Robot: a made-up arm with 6 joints. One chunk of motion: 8 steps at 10 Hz.
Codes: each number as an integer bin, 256 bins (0 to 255) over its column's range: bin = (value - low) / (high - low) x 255, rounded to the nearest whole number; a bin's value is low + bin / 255 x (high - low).
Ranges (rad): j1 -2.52..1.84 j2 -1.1..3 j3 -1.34..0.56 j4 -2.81..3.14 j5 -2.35..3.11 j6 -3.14..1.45
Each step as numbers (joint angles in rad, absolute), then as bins.
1 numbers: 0.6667 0.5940 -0.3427 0.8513 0.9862 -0.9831
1 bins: 186 105 134 157 156 120
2 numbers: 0.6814 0.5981 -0.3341 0.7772 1.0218 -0.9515
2 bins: 187 106 135 154 157 122
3 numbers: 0.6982 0.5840 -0.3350 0.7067 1.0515 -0.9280
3 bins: 188 105 135 151 159 123
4 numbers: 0.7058 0.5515 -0.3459 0.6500 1.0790 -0.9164
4 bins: 189 103 133 148 160 124
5 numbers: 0.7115 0.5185 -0.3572 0.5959 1.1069 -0.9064
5 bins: 189 101 132 146 161 124
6 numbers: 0.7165 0.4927 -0.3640 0.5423 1.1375 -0.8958
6 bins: 189 99 131 144 163 125
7 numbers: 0.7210 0.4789 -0.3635 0.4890 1.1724 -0.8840
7 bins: 190 98 131 141 165 125
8 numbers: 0.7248 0.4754 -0.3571 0.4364 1.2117 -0.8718
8 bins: 190 98 132 139 166 126
